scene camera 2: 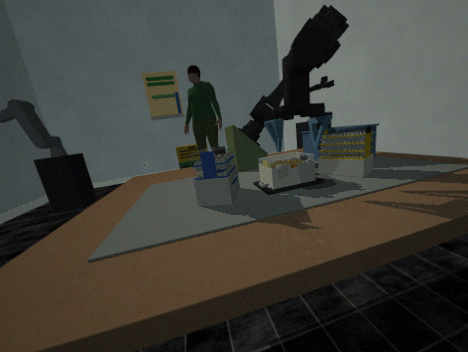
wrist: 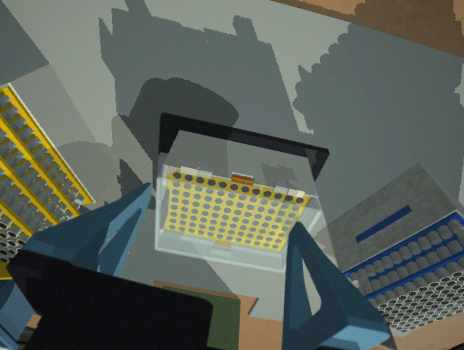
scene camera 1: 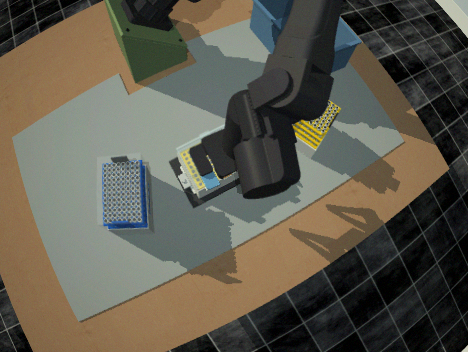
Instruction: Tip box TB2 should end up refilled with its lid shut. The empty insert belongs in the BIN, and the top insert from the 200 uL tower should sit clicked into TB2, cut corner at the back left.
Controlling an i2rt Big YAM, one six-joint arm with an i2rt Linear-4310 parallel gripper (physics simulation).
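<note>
Tip box TB2 point(scene camera 2: 287, 175) point(wrist: 245, 150) sits in a black holder point(scene camera 1: 196, 202) point(scene camera 2: 272, 190) point(wrist: 320, 156). The yellow insert point(scene camera 1: 192, 168) point(wrist: 230, 212), with rows of empty holes, lies in the box. The clear lid point(wrist: 220, 253) looks open at the box's back side; in scene view 1 the arm hides part of it. My gripper point(scene camera 2: 296, 154) point(wrist: 223, 209) is open and empty above the box, its fingers spread toward the box's two ends. The yellow 200 uL tower point(scene camera 1: 320, 125) point(scene camera 2: 347, 145) point(wrist: 37, 167) stands to the right, with stacked inserts full of tips.
The blue bin point(scene camera 1: 267, 27) stands behind the yellow tower, partly hidden by the arm in scene view 1. A blue tip tower point(scene camera 1: 122, 192) point(scene camera 2: 215, 187) point(wrist: 415, 270) stands left of the box. A green wedge block point(scene camera 1: 155, 50) point(scene camera 2: 242, 152) point(wrist: 225, 315) stands at the back.
</note>
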